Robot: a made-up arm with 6 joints. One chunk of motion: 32 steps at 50 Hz.
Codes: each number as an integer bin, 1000 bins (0 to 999) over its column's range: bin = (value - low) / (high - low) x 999, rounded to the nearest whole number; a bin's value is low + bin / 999 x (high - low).
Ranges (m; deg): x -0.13..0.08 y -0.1..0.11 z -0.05..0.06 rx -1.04..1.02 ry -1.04..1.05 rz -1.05..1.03
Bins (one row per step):
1: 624 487 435 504 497 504
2: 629 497 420 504 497 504
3: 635 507 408 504 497 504
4: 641 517 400 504 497 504
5: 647 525 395 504 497 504
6: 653 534 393 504 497 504
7: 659 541 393 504 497 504
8: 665 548 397 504 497 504
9: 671 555 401 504 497 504
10: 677 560 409 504 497 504
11: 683 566 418 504 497 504
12: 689 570 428 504 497 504
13: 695 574 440 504 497 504
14: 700 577 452 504 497 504
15: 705 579 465 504 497 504
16: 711 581 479 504 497 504
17: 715 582 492 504 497 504
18: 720 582 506 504 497 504
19: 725 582 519 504 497 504
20: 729 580 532 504 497 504
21: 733 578 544 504 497 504
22: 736 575 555 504 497 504
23: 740 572 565 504 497 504
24: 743 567 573 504 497 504
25: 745 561 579 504 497 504
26: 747 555 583 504 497 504
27: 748 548 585 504 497 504
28: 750 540 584 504 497 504
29: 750 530 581 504 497 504
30: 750 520 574 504 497 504
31: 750 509 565 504 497 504
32: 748 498 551 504 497 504
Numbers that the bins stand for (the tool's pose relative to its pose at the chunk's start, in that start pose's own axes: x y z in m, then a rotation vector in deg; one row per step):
1: 0.0012 0.0024 -0.0021 0.00 0.00 0.00
2: 0.0022 0.0045 -0.0038 0.00 0.00 0.00
3: 0.0035 0.0066 -0.0051 0.00 0.00 0.00
4: 0.0047 0.0087 -0.0060 0.00 0.00 0.00
5: 0.0060 0.0104 -0.0065 0.00 0.00 0.00
6: 0.0073 0.0123 -0.0067 0.00 0.00 0.00
7: 0.0085 0.0137 -0.0067 0.00 0.00 0.00
8: 0.0098 0.0152 -0.0063 0.00 0.00 0.00
9: 0.0111 0.0167 -0.0058 0.00 0.00 0.00
10: 0.0123 0.0177 -0.0050 0.00 0.00 0.00
11: 0.0136 0.0190 -0.0040 0.00 0.00 0.00
12: 0.0148 0.0198 -0.0029 0.00 0.00 0.00
13: 0.0161 0.0207 -0.0016 0.00 0.00 0.00
14: 0.0171 0.0213 -0.0002 0.00 0.00 0.00
15: 0.0182 0.0217 0.0012 0.00 0.00 0.00
16: 0.0195 0.0221 0.0027 0.00 0.00 0.00
17: 0.0203 0.0223 0.0042 0.00 0.00 0.00
18: 0.0214 0.0223 0.0057 0.00 0.00 0.00
19: 0.0224 0.0223 0.0071 0.00 0.00 0.00
20: 0.0232 0.0219 0.0086 0.00 0.00 0.00
21: 0.0241 0.0215 0.0099 0.00 0.00 0.00
22: 0.0247 0.0209 0.0111 0.00 0.00 0.00
23: 0.0256 0.0202 0.0122 0.00 0.00 0.00
24: 0.0262 0.0192 0.0131 0.00 0.00 0.00
25: 0.0266 0.0179 0.0138 0.00 0.00 0.00
26: 0.0270 0.0167 0.0142 0.00 0.00 0.00
27: 0.0272 0.0152 0.0144 0.00 0.00 0.00
28: 0.0277 0.0135 0.0143 0.00 0.00 0.00
29: 0.0277 0.0114 0.0140 0.00 0.00 0.00
30: 0.0277 0.0093 0.0132 0.00 0.00 0.00
31: 0.0277 0.0070 0.0122 0.00 0.00 0.00
32: 0.0272 0.0047 0.0107 0.00 0.00 0.00

